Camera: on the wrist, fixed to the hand. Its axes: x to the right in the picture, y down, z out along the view.
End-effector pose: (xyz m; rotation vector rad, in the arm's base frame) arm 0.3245 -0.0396 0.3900 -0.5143 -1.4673 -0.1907
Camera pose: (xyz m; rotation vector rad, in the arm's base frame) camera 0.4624 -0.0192 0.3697 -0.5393 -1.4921 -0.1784
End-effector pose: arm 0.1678 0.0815 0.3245 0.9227 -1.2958 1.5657
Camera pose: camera 0.0904 0.1889 0.2762 0.9351 -1.3346 1.5615
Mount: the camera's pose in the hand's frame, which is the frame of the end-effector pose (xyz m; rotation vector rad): -0.0007 0.0813 -0.1151 -0.0103 -0.0305 0.0162
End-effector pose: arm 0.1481 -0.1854 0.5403 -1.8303 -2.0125 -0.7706
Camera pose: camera 0.2138 -0.2495 0.6472 -1.8727 -2.0135 -0.7543
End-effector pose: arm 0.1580 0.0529 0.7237 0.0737 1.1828 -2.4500
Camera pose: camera 0.1753 0.0957 0.5906 0.0426 1.1772 -2.4222
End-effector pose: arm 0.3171 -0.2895 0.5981 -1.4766 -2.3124 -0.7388
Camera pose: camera 0.3882 -0.3277 0.7136 -1.5195 -2.3195 -0.7298
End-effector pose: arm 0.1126 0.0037 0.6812 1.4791 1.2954 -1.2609
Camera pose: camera 0.2131 0.1005 0.7008 1.4550 1.2658 -1.2598
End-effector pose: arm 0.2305 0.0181 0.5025 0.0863 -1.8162 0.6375
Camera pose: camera 0.3003 0.1402 0.4942 0.0748 -1.8511 0.6413
